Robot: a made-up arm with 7 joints.
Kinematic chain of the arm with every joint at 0, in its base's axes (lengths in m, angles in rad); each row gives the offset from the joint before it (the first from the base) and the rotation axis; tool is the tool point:
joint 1: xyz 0 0 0.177 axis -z
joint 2: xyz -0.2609 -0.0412 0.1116 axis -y
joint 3: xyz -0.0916 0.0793 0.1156 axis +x
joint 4: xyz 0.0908 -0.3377 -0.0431 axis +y
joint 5: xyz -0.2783 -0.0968 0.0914 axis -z
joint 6: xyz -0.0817 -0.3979 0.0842 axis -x
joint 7: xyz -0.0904 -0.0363 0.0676 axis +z
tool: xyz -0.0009 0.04 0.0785
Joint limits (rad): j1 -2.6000..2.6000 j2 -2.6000..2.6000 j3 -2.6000..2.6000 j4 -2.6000..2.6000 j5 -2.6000..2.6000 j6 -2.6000..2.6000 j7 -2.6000..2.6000
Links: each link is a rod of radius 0.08 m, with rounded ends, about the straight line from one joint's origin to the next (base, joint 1, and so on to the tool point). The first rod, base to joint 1, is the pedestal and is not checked.
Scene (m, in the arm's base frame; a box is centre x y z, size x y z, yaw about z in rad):
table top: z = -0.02
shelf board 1: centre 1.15 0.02 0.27 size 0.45 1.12 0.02 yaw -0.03
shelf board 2: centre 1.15 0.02 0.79 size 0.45 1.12 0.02 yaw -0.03
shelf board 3: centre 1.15 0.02 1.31 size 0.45 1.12 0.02 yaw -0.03
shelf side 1: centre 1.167 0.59 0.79 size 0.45 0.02 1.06 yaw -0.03
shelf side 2: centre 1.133 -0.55 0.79 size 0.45 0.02 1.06 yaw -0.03
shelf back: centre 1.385 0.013 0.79 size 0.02 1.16 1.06 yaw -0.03
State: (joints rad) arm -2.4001 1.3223 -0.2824 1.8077 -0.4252 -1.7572 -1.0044
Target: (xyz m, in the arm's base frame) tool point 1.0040 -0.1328 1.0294
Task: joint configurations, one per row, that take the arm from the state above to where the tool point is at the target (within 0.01 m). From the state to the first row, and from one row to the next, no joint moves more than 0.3 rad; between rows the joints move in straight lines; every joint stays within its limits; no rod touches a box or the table.
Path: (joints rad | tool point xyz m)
1: -2.3675 1.2598 -0.3105 1.6683 -0.6880 -1.6841 -0.9995 | 1.0216 0.2078 0.5481
2: -2.3350 1.1972 -0.3386 1.5289 -0.9509 -1.6109 -0.9947 | 0.9161 0.2234 0.5419
3: -2.3024 1.1347 -0.3667 1.3895 -1.2137 -1.5378 -0.9898 | 0.7914 0.2203 0.5536
4: -2.2699 1.0721 -0.3948 1.2501 -1.4766 -1.4646 -0.9849 | 0.6538 0.1933 0.5762
5: -2.1613 0.8046 -0.5961 1.4003 -1.3179 -1.5714 -1.0028 | 0.7587 0.0757 0.6536
6: -2.0526 0.5371 -0.7974 1.5504 -1.1591 -1.6781 -1.0207 | 0.7643 -0.0578 0.8203
7: -1.9440 0.2696 -0.9987 1.7006 -1.0004 -1.7849 -1.0385 | 0.6389 -0.1218 1.0294
8: -2.0732 0.4747 -0.8718 1.7616 -0.7175 -1.7559 -1.0189 | 0.7630 -0.1584 1.0648
9: -2.2025 0.6797 -0.7448 1.8226 -0.4345 -1.7270 -0.9993 | 0.8892 -0.1636 1.0621
10: -2.3317 0.8848 -0.6179 1.8836 -0.1516 -1.6981 -0.9797 | 1.0040 -0.1328 1.0294

